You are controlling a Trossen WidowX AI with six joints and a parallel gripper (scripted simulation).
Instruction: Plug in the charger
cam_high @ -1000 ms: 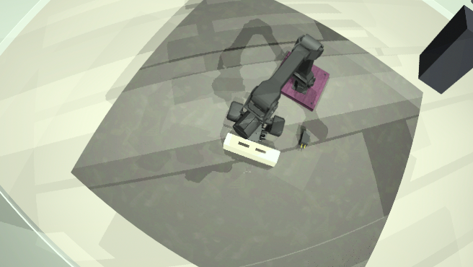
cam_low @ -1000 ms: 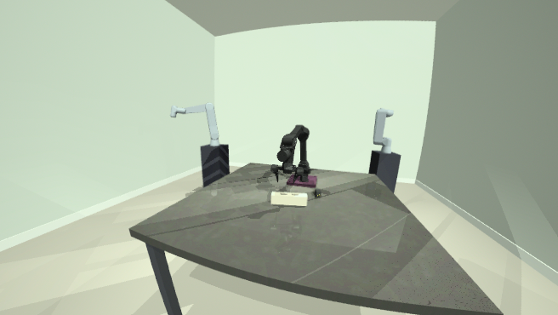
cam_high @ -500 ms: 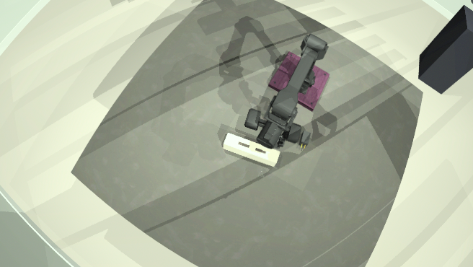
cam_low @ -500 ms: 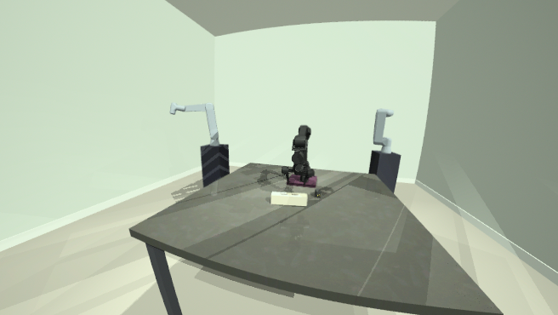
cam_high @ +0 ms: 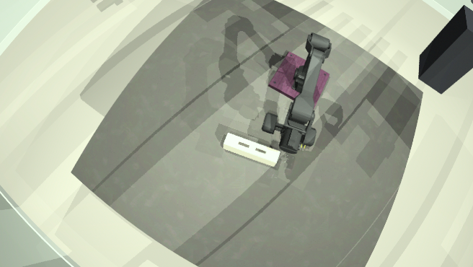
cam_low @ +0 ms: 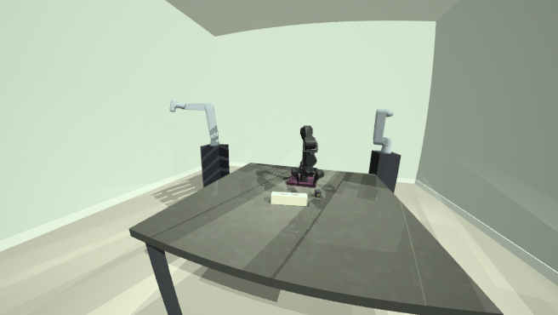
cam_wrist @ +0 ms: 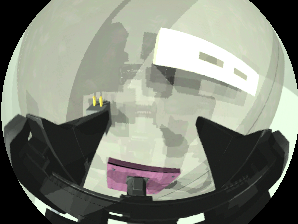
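My gripper tip is now 40 mm past the dark charger, 80 mm to the right of it and 70 mm above it.
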